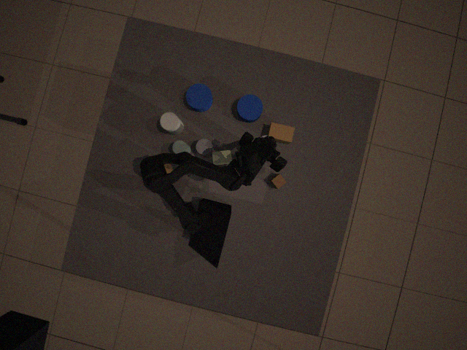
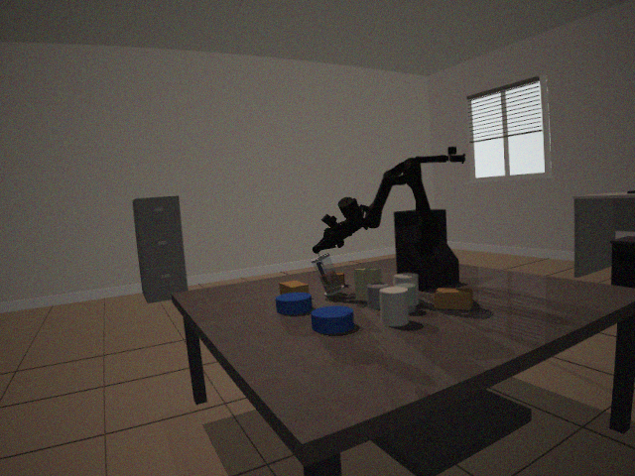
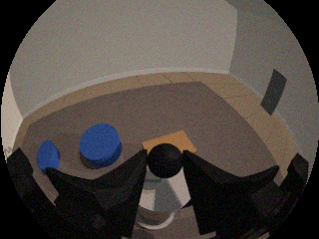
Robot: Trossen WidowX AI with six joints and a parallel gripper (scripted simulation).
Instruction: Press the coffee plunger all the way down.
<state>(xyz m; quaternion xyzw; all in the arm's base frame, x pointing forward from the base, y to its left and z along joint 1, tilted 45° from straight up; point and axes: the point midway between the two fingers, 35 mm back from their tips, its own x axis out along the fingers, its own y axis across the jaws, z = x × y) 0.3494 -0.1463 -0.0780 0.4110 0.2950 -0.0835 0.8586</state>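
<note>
Now: gripper tip 40 mm past the coffee press and 80 mm above it. From my gripper tip the other things lie so: grey cylinder: 80 mm behind, 270 mm to the left, 140 mm below; greenish cylinder: 110 mm behind, 370 mm to the left, 140 mm below; pale yellow box: 110 mm behind, 180 mm to the left, 120 mm below.
</note>
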